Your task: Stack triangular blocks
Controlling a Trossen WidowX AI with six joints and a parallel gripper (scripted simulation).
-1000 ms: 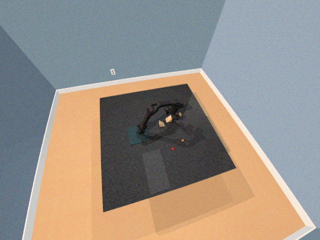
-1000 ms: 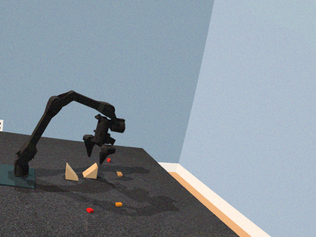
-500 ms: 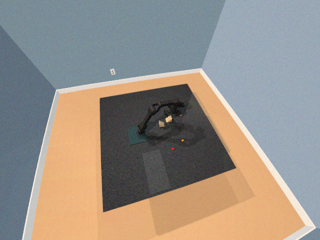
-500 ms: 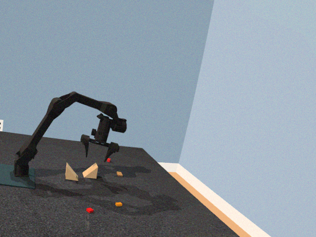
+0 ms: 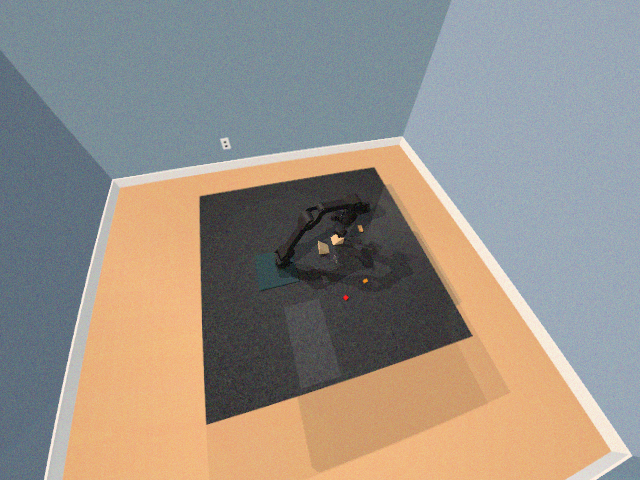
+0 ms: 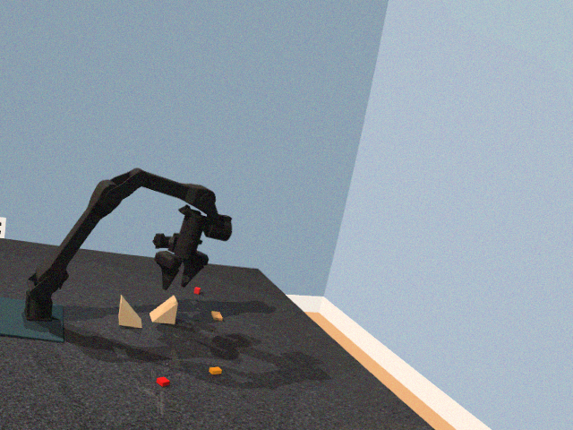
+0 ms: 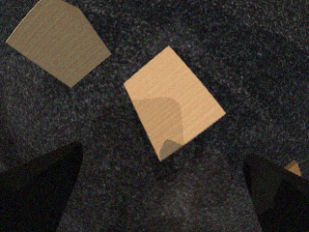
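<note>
My gripper tip is 1 cm to the right of the triangular block and 8 cm above it.
</note>
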